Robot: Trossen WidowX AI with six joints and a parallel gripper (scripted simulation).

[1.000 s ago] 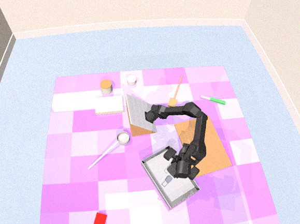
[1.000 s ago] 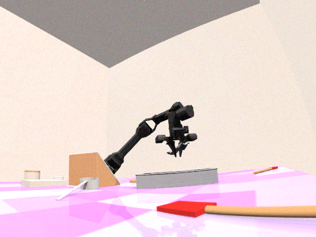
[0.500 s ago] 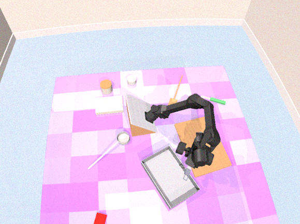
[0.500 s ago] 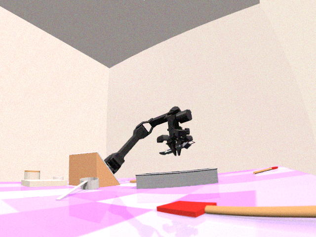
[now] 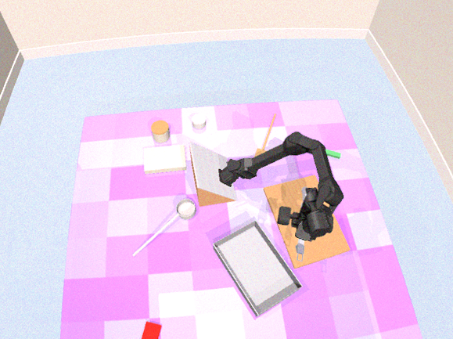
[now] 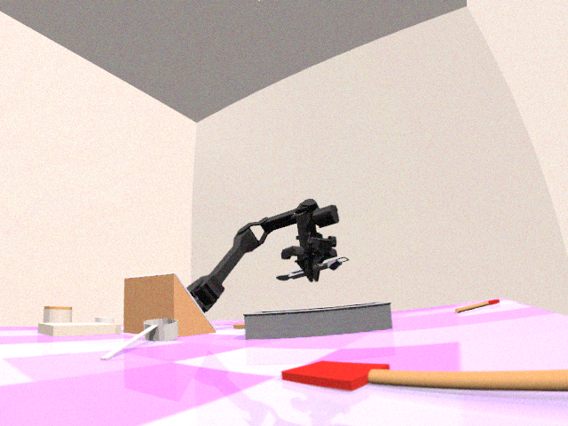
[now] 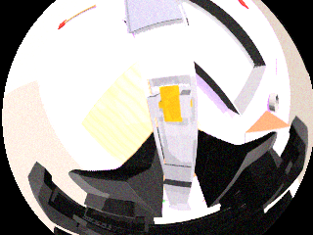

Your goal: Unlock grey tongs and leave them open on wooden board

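The wooden board is 120 mm below my gripper tip, 100 mm behind it and 70 mm to the left of it. From my gripper tip the other things lie so: white slab (490 mm to the right, 440 mm behind, 120 mm below); roasting tin (160 mm to the right, 100 mm below, 80 mm ahead).
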